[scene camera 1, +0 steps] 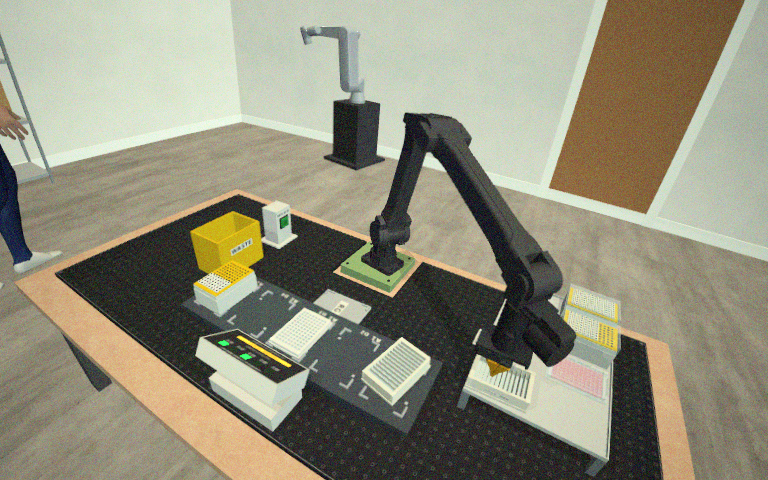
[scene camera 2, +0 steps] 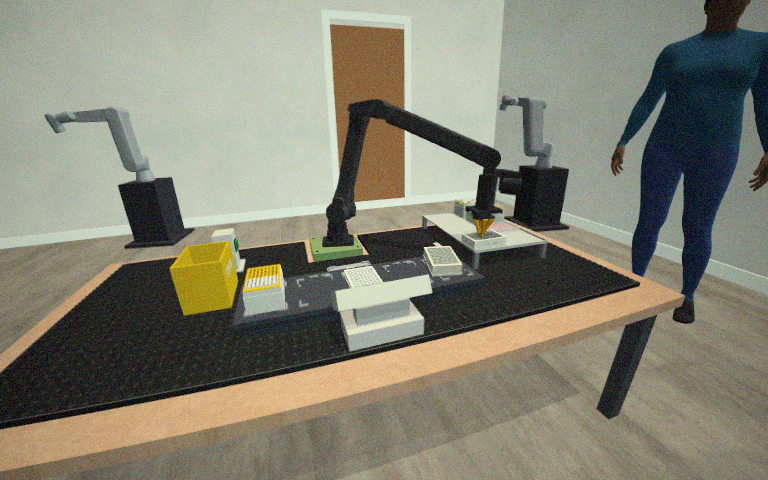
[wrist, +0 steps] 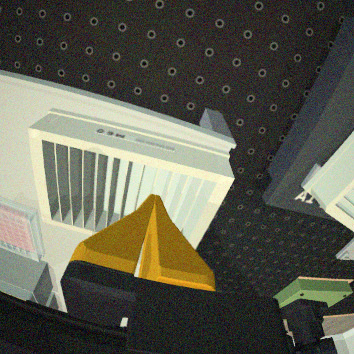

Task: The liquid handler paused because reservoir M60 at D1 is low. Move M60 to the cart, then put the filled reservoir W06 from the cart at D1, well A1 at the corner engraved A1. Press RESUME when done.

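Note:
A white slotted reservoir stands on the white cart. In the wrist view its upside-down label seems to read M60. My gripper is shut with nothing between the fingers, its yellow tips pointing down over the reservoir's open top. Whether they touch it I cannot tell. Another slotted reservoir is at the deck's cart-side end, by an engraved A1. Its label is not legible, and its exact fit in the corner brackets is unclear.
The dark deck also holds a white well plate and a tip rack. A console with green lights stands before it. A yellow waste bin is beyond. Tip racks and a pink plate are on the cart.

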